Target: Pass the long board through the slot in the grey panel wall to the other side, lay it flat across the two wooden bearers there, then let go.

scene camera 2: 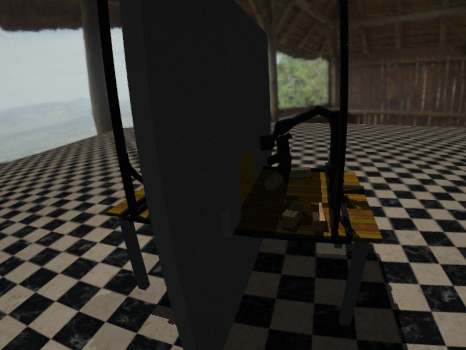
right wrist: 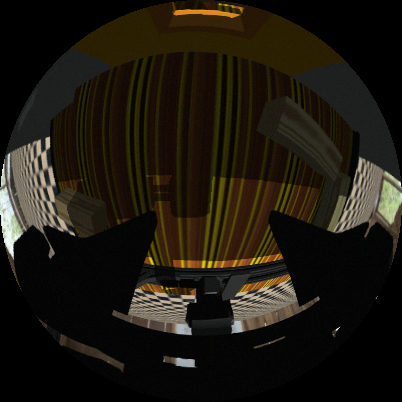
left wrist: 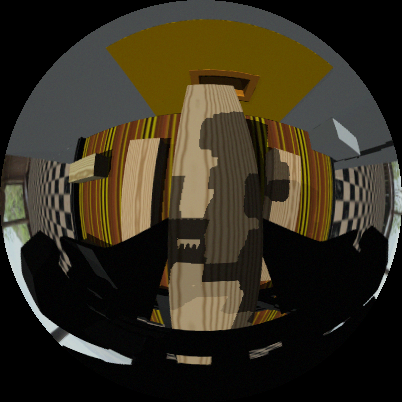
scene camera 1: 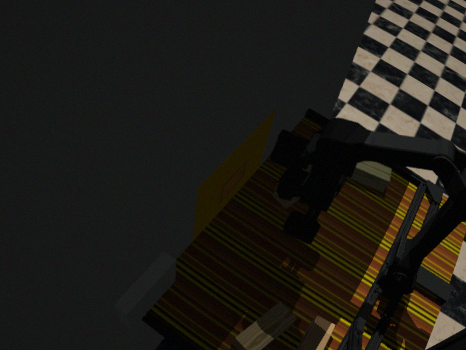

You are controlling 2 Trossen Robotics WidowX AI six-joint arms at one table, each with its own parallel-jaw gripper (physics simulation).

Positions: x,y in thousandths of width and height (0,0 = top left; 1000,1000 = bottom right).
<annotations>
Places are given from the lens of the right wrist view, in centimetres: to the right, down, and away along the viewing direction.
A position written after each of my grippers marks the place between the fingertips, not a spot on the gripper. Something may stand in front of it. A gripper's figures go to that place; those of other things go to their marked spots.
my right gripper (right wrist: 534,539): 1, 1, 10
slot (right wrist: 521,58): 1, -17, 2
grey block (right wrist: 148,243): -23, -17, 5
The marked spots on the grey block and the slot are 24 cm apart.
</annotations>
